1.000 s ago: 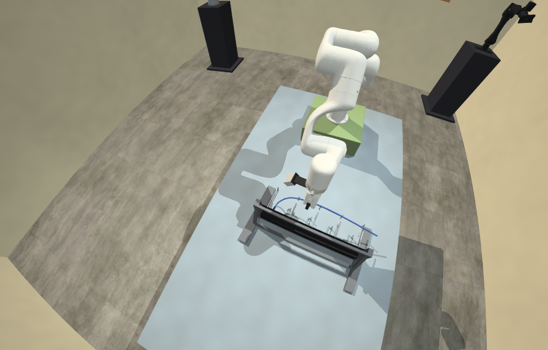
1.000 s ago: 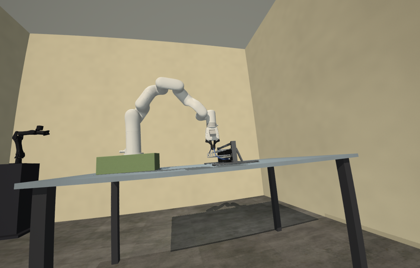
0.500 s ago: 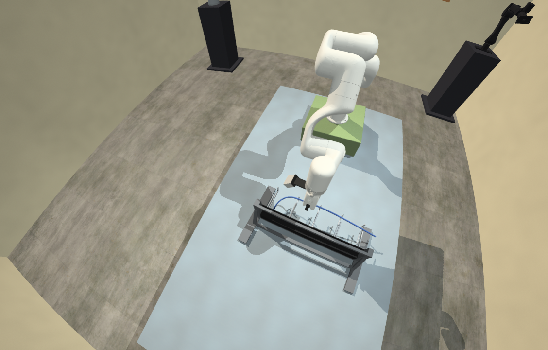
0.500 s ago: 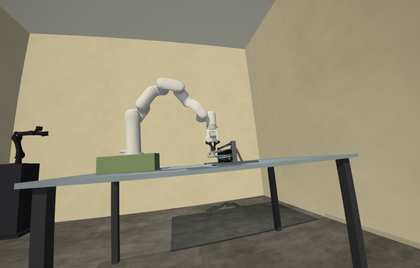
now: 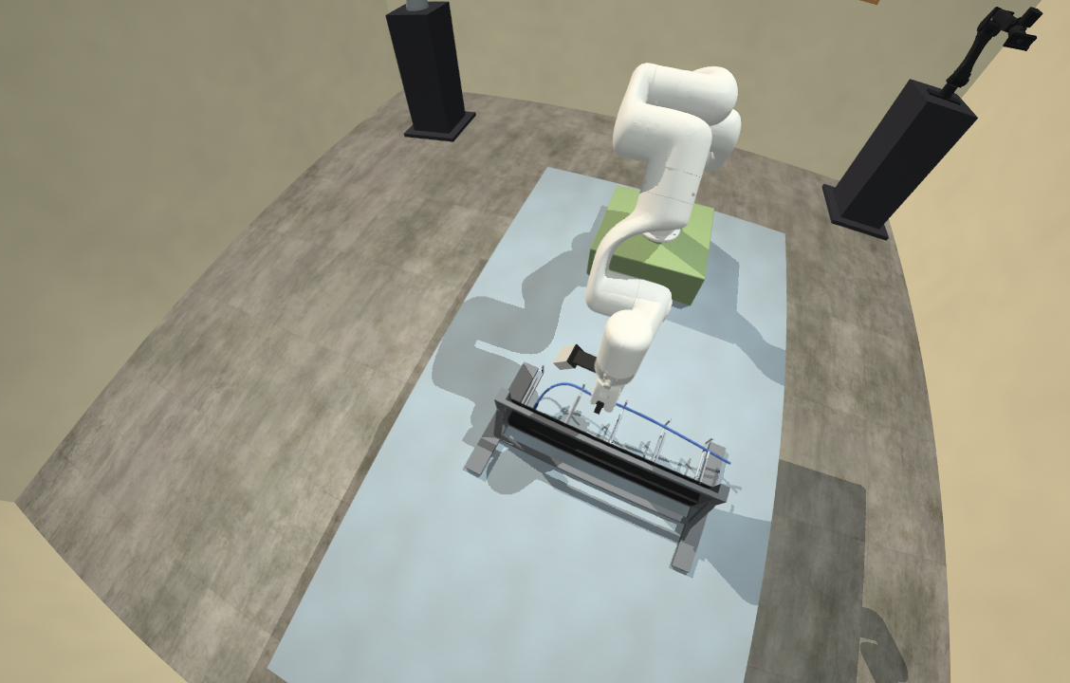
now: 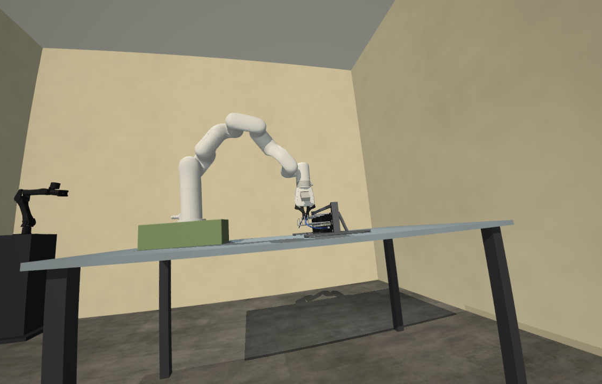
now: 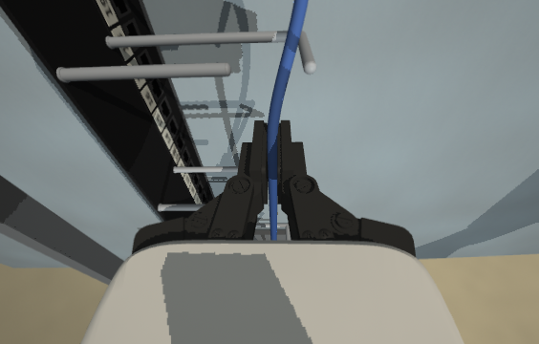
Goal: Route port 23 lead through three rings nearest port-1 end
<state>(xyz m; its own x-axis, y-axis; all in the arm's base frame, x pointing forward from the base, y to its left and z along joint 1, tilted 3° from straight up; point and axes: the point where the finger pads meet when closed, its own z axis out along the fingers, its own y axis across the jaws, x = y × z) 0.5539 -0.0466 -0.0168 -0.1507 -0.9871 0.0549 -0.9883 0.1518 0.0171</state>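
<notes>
My hand is 110 mm short of the patch panel rack, 30 mm to the right of it and 30 mm above it.
</notes>
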